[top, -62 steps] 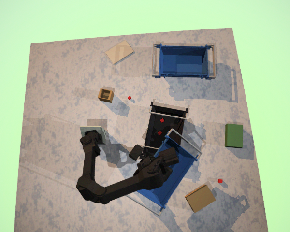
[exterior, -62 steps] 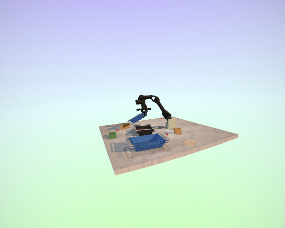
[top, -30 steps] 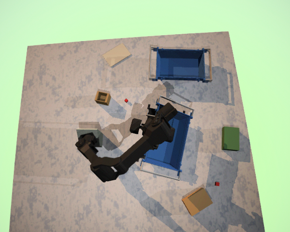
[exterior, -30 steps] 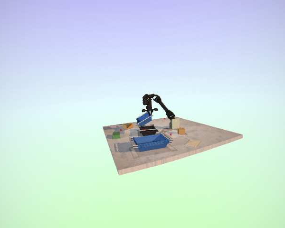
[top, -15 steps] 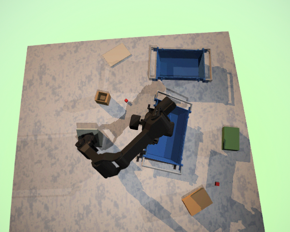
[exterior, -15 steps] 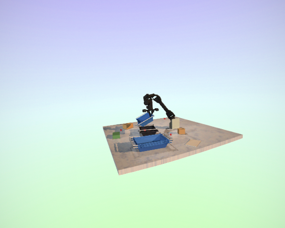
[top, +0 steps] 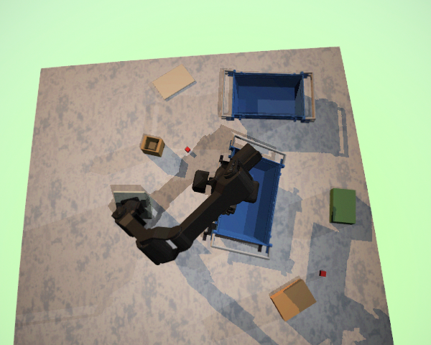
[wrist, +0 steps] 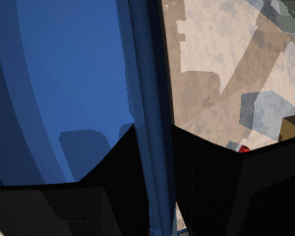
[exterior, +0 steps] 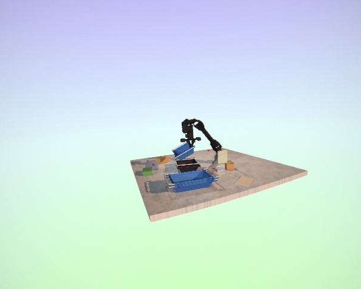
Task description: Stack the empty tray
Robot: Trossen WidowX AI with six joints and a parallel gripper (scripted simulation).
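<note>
The blue tray lies 8 cm ahead of my gripper tip and 3 cm to the right of it. Also, from my gripper tip: green block (41 cm ahead, 10 cm to the right, 16 cm below); brown box (23 cm behind, 26 cm to the left, 17 cm below); orange block (16 cm ahead, 37 cm to the right, 15 cm below).
</note>
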